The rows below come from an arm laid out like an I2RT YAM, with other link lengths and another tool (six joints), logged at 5 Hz.
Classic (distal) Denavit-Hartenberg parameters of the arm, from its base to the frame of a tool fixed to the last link. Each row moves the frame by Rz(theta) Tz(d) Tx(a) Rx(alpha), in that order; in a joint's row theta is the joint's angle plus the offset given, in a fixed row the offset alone. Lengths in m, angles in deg.
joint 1: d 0.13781, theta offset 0, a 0.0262, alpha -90
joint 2: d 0, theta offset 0, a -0.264, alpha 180
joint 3: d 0, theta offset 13.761, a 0.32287, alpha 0
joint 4: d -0.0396, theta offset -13.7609, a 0.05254, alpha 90
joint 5: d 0.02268, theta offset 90, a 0, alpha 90
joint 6: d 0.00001, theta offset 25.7, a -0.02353, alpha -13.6
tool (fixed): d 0.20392, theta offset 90, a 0, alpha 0
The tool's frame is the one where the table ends.
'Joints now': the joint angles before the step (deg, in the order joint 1, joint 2, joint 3, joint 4, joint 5, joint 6). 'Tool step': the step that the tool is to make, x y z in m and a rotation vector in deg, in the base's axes. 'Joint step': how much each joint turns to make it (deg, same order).
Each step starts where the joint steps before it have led.
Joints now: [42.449 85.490 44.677 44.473 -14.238 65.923]
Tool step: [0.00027 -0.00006 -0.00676 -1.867 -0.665 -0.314]
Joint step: [-0.053 -0.074 -0.106 -1.201 0.164 -1.896]
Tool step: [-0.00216 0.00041 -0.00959 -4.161 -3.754 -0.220]
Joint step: [-0.019 -0.411 -0.136 -1.712 0.034 -5.781]
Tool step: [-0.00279 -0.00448 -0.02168 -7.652 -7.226 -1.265]
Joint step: [0.034 -1.139 -1.525 -1.944 1.335 -10.813]
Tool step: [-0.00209 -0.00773 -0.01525 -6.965 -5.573 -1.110]
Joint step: [-0.027 -2.132 -1.233 -3.358 1.484 -9.040]
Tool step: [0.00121 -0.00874 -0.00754 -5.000 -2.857 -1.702]
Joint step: [0.003 -2.267 -0.543 -3.960 2.182 -5.538]
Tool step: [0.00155 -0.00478 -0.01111 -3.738 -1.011 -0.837]
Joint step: [-0.010 -0.453 -0.087 -2.629 1.250 -3.348]
